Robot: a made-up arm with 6 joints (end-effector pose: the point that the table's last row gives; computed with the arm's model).
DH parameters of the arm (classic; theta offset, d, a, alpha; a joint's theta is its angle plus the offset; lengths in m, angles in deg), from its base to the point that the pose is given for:
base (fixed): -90 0.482 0.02 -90
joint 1: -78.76 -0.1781 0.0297 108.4
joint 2: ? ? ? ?
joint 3: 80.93 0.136 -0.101 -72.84
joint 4: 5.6 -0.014 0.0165 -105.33
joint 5: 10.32 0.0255 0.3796 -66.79
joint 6: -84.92 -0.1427 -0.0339 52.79
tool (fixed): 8.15 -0.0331 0 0
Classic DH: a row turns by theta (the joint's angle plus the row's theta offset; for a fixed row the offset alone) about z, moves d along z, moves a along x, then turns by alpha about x.
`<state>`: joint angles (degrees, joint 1 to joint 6).
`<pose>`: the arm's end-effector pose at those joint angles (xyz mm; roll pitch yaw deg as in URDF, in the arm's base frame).
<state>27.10 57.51 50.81 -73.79 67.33 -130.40</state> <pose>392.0 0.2 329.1 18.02 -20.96 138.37</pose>
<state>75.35 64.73 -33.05 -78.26 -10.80 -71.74</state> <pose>18.8 495.9 387.8 18.35 9.44 -94.05</pose>
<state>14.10 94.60 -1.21 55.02 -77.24 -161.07</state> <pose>-549.6 -38.9 442.0 46.70 29.54 -28.64</pose>
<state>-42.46 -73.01 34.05 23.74 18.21 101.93</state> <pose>-104.9 -222.8 597.0 113.47 -26.20 -85.91</pose>
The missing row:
joint 2: 19.83 -0.011 0.0983 -96.88
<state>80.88 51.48 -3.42 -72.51 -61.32 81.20</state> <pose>-227.4 332.2 378.1 139.48 38.72 83.56</pose>
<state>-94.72 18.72 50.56 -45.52 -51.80 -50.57</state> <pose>-68.8 -374.1 326.4 72.86 -14.72 131.07</pose>
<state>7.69 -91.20 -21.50 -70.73 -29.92 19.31</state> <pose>38.7 -288.5 908.4 125.43 17.86 -94.28</pose>
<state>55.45 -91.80 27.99 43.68 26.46 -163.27</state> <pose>-223.4 35.5 251.7 140.89 -7.19 -73.88</pose>
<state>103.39 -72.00 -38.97 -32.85 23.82 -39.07</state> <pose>-254.2 -488.5 138.8 9.67 6.44 104.85</pose>
